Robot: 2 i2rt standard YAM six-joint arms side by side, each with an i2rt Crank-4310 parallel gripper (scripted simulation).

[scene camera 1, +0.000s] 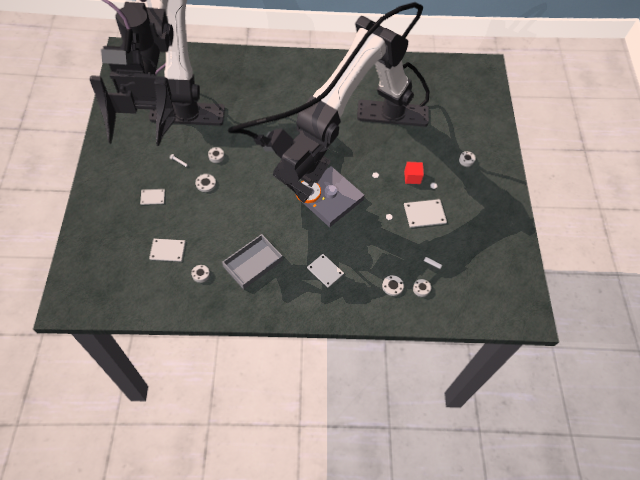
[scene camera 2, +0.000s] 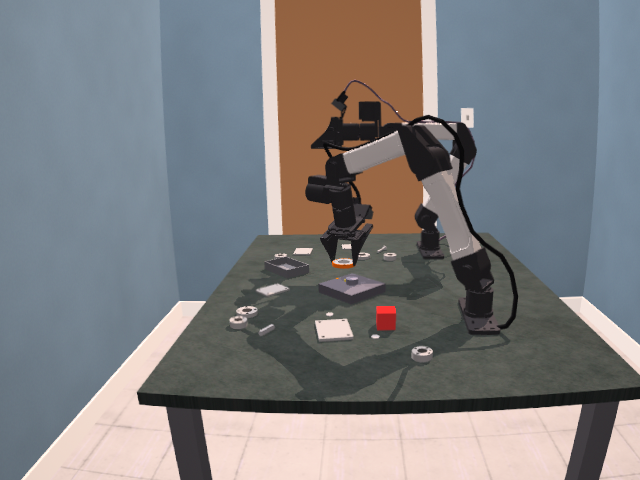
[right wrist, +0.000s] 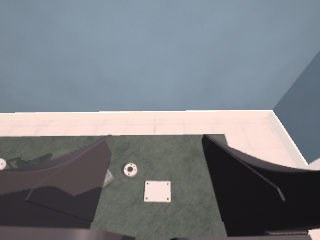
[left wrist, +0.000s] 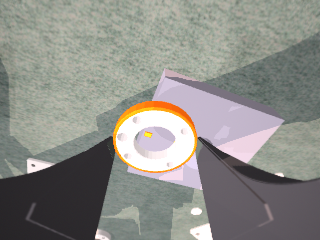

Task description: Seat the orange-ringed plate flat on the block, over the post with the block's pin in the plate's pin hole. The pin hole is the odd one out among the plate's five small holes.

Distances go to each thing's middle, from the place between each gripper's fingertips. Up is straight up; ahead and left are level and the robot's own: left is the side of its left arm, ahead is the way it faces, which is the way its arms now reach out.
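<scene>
Grey-purple block (scene camera 1: 338, 196): 340 mm below my right hand (scene camera 1: 133, 143), 390 mm to the left, 80 mm behind. Orange-ringed plate (left wrist: 152, 113), from my right hand: 300 mm below, 350 mm to the left, 80 mm behind. Right hand 350 mm above the grey tray (scene camera 1: 259, 256), 210 mm to the right of it, 90 mm short of it. By their middles, of the things named here, grey-purple block farthest from my right hand.
Orange-ringed plate: 10 mm below my left gripper (scene camera 2: 343, 263). By their middles, nearest to my left gripper of the things named here: the plate. Grey tray, from my left hand: 60 mm below, 140 mm to the right, 170 mm ahead. Left gripper 50 mm above the grey-purple block, 40 mm to the right of it.
</scene>
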